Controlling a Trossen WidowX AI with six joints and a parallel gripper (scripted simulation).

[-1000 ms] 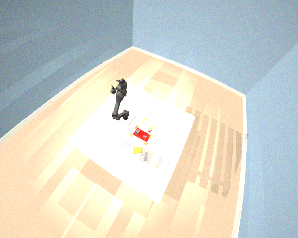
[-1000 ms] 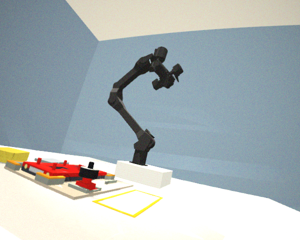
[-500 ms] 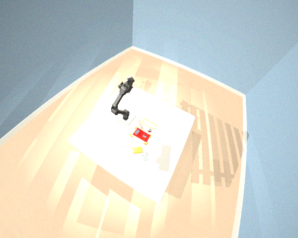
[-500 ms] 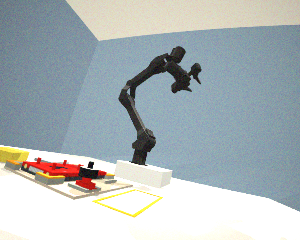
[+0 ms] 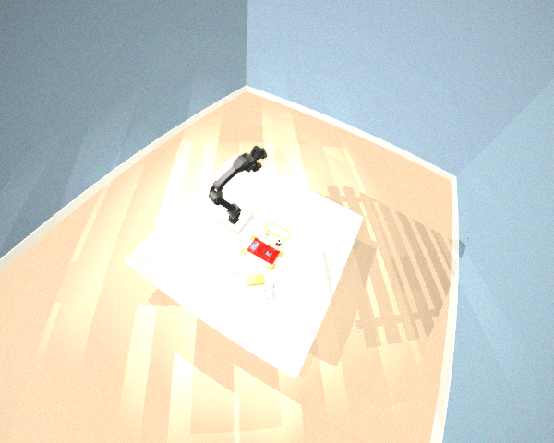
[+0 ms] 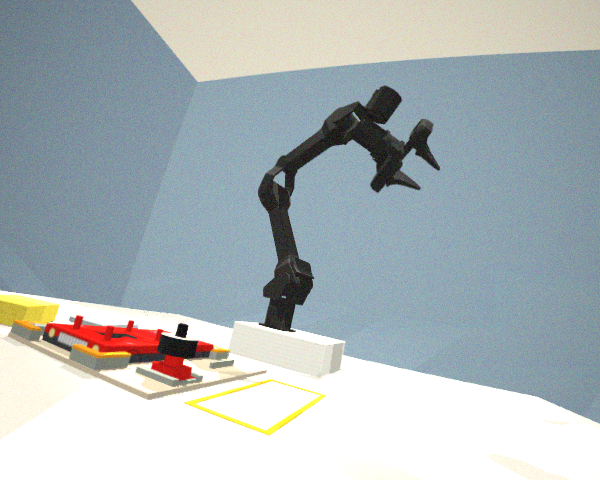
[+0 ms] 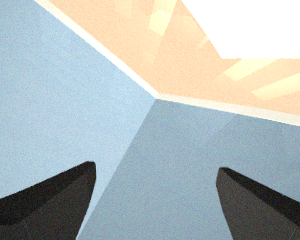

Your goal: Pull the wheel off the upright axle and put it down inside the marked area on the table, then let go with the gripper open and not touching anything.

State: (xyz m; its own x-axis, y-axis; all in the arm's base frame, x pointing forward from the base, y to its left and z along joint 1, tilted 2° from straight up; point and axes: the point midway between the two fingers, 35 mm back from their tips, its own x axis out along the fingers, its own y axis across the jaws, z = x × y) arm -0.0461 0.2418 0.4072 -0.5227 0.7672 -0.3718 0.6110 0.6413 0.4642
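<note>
Now: gripper tip 41 cm short of the black wheel, 41 cm above it and 20 cm to the left of it. Also, from my gripper tip: yellow block 51 cm to the right, 44 cm below, 44 cm ahead.
</note>
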